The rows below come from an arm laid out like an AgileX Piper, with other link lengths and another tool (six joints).
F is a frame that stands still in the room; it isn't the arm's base.
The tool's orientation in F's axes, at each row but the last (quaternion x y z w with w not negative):
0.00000 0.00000 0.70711 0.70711
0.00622 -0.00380 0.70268 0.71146
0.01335 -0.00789 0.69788 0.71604
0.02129 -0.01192 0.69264 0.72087
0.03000 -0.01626 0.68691 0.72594
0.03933 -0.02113 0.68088 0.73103
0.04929 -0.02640 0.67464 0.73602
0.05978 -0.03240 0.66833 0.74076
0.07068 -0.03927 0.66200 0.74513
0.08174 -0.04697 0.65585 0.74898
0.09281 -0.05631 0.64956 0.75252
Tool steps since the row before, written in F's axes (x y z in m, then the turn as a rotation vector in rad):
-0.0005 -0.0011 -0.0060 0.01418 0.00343 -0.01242
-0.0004 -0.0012 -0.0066 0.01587 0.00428 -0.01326
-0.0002 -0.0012 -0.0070 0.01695 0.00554 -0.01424
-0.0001 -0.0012 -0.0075 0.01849 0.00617 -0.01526
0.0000 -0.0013 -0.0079 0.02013 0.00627 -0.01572
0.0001 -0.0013 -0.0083 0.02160 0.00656 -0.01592
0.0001 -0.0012 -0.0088 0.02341 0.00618 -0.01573
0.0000 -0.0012 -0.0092 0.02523 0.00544 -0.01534
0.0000 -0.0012 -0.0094 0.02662 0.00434 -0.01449
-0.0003 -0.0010 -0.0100 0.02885 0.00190 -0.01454
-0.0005 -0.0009 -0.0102 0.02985 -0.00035 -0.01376
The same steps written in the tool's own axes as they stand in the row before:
-0.0011 0.0005 -0.0060 0.00343 -0.01418 -0.01242
-0.0013 0.0004 -0.0066 0.00429 -0.01586 -0.01327
-0.0014 0.0001 -0.0070 0.00555 -0.01692 -0.01428
-0.0016 -0.0001 -0.0074 0.00619 -0.01845 -0.01531
-0.0018 -0.0002 -0.0078 0.00635 -0.02009 -0.01574
-0.0020 -0.0004 -0.0082 0.00673 -0.02154 -0.01593
-0.0021 -0.0005 -0.0086 0.00653 -0.02337 -0.01565
-0.0024 -0.0005 -0.0090 0.00604 -0.02523 -0.01511
-0.0026 -0.0006 -0.0091 0.00526 -0.02669 -0.01405
-0.0028 -0.0004 -0.0096 0.00317 -0.02921 -0.01357
-0.0030 -0.0003 -0.0098 0.00131 -0.03046 -0.01229

